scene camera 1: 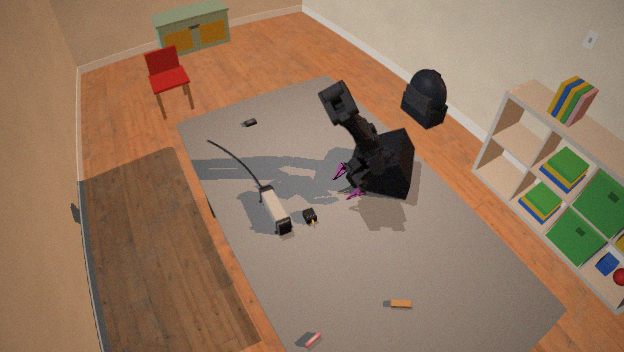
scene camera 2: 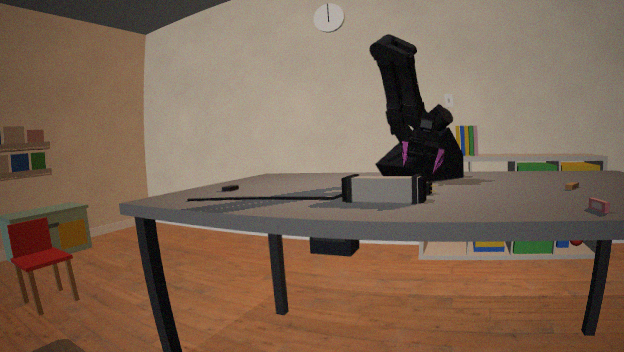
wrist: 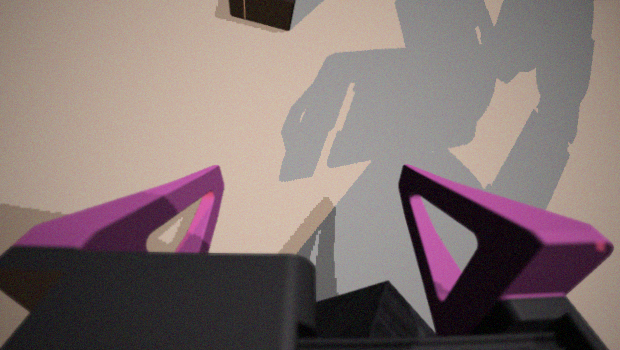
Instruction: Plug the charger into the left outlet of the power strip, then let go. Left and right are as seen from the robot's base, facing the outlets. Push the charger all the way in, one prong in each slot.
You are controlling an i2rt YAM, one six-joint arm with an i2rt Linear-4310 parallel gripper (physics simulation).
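Frame: origin at the arm's base, x right, y ahead, z up, level; centimetres.
Seen in the pictures: gripper, fingertip midpoint: (scene camera 1: 339,189) (scene camera 2: 418,169) (wrist: 311,175); arm's base, origin of the base link: (scene camera 1: 375,151).
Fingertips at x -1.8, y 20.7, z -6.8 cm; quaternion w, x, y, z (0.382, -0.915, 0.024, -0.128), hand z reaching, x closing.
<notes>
Offsets run from my fingertips to a thing's top centre. "*": to the spot under its first point. Level surfaces: height alone.
The black charger @(dx -1.3, dy +15.5, dz -1.9 cm) (scene camera 1: 310,215) (scene camera 2: 429,188) lies on the table beside the power strip's black end, on the robot-base side, its gold prongs pointing away from the corded end. In the wrist view, a dark block @(* dx -1.0, dy +13.3, dz -3.7 cm) (wrist: 262,12), apparently the charger, is cut off by the top edge. The power strip @(dx +9.0, dy +24.3, dz +1.1 cm) (scene camera 1: 275,206) (scene camera 2: 382,190) is light with black ends; its outlet slots cannot be made out. My gripper (scene camera 1: 341,189) (scene camera 2: 419,169) (wrist: 311,175) is open and empty, with magenta fingers, low over the table close to the robot base and apart from the charger.
A black cord @(* dx +43.6, dy +21.4, dz -4.6 cm) (scene camera 1: 235,160) (scene camera 2: 265,198) runs from the strip. On the table @(dz -5.0 cm) (scene camera 1: 440,250) (scene camera 2: 505,205) also lie a small dark block @(dx +61.4, dy +3.1, dz -3.6 cm) (scene camera 1: 250,122) (scene camera 2: 230,188), an orange block @(dx -47.3, dy +14.2, dz -3.6 cm) (scene camera 1: 401,303) (scene camera 2: 572,186) and a pink piece @(dx -38.2, dy +43.9, dz -2.9 cm) (scene camera 1: 313,340) (scene camera 2: 598,205).
</notes>
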